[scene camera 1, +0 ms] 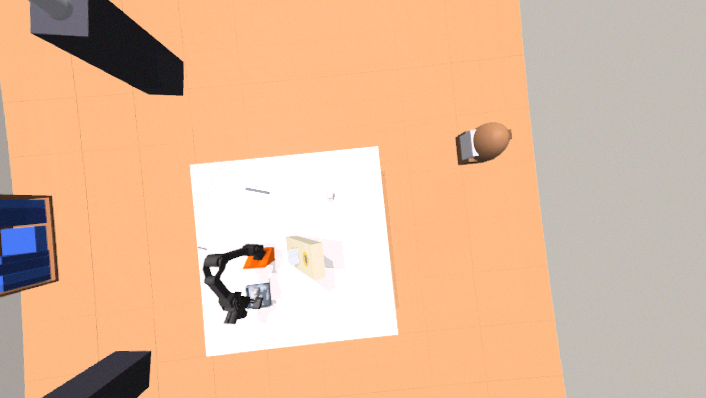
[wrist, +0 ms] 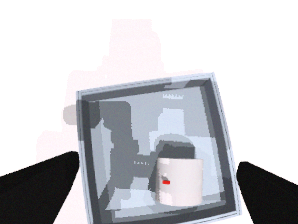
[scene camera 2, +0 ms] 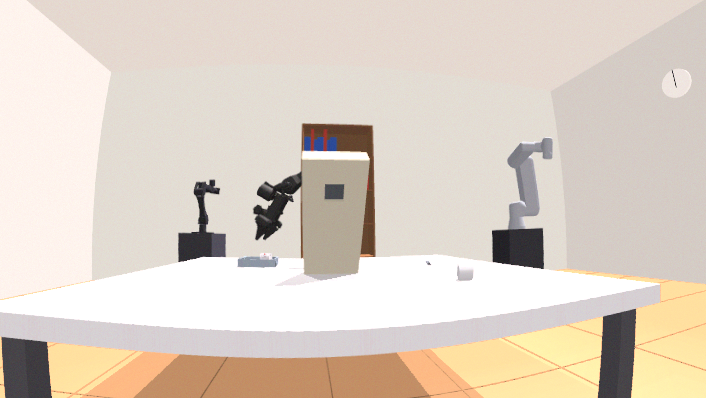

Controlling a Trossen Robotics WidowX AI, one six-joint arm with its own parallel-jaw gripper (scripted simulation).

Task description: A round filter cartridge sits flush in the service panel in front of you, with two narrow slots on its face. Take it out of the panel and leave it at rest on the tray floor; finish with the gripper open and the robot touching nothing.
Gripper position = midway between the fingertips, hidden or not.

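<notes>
Open and holding nothing, the gripper [scene camera 2: 260, 239] also appears in the wrist view [wrist: 159, 166]. A beige service panel is in view in scene camera 2 [scene camera 2: 334, 183] and in scene camera 1 [scene camera 1: 310, 252], while the wrist view has a white round filter cartridge [wrist: 179, 181] and a grey square tray [wrist: 122, 128].
</notes>
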